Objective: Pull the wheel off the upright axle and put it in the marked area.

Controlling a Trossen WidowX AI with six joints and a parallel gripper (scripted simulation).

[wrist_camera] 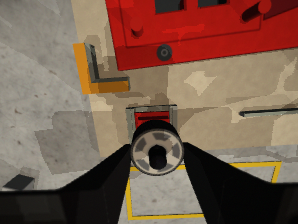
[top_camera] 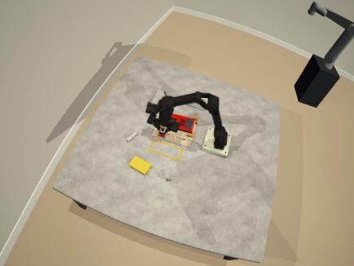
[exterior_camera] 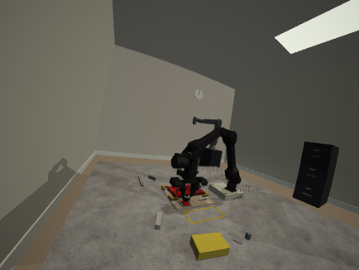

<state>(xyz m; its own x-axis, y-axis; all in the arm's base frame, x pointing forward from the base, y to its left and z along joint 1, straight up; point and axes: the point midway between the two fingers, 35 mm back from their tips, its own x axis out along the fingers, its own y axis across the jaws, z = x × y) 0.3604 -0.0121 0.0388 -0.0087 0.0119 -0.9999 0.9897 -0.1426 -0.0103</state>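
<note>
Now: gripper tip right at the wheel. Also, from my gripper tip: yellow block: 25 cm to the left, 8 cm ahead, 3 cm below.
</note>
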